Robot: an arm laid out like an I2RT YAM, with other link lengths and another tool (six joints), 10 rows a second.
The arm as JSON. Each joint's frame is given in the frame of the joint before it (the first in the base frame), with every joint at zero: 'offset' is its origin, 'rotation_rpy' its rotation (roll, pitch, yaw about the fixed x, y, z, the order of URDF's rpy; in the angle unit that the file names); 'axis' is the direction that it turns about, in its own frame. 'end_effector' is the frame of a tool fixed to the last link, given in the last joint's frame.
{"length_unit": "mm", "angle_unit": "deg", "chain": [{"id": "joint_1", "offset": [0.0, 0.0, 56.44], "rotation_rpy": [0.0, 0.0, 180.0], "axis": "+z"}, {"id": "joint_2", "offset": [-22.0, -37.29, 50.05], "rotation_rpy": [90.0, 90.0, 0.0], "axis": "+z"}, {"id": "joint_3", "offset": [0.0, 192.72, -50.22], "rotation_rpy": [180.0, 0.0, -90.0], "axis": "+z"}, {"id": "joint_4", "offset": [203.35, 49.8, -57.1], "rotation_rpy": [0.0, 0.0, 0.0], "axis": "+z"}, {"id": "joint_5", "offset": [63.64, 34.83, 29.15], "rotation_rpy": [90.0, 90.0, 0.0], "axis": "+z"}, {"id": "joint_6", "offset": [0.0, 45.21, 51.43], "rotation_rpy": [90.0, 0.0, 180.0], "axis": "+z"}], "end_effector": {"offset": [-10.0, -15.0, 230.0], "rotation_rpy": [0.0, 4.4, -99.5]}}
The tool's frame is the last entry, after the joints.
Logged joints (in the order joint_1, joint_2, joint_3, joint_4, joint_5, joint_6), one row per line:
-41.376 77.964 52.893 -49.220 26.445 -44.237
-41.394 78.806 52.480 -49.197 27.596 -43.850
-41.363 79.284 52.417 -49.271 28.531 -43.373
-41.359 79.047 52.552 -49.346 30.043 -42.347
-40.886 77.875 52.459 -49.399 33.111 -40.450
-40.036 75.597 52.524 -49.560 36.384 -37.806
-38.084 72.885 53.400 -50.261 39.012 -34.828
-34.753 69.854 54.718 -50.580 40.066 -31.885
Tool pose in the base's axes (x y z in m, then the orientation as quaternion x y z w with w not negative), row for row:
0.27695 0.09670 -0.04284 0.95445 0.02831 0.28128 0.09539
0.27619 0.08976 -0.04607 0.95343 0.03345 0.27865 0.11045
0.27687 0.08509 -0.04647 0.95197 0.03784 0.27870 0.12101
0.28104 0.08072 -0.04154 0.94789 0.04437 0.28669 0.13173
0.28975 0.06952 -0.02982 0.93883 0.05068 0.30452 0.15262
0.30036 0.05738 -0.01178 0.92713 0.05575 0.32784 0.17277
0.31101 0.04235 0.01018 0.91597 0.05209 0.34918 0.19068
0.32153 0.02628 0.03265 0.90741 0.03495 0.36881 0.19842
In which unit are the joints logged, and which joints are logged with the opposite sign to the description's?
The joints are logged in degrees. Opposite sign: joint_1, joint_6.
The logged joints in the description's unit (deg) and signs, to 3 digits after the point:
41.376 77.964 52.893 -49.220 26.445 44.237
41.394 78.806 52.480 -49.197 27.596 43.850
41.363 79.284 52.417 -49.271 28.531 43.373
41.359 79.047 52.552 -49.346 30.043 42.347
40.886 77.875 52.459 -49.399 33.111 40.450
40.036 75.597 52.524 -49.560 36.384 37.806
38.084 72.885 53.400 -50.261 39.012 34.828
34.753 69.854 54.718 -50.580 40.066 31.885

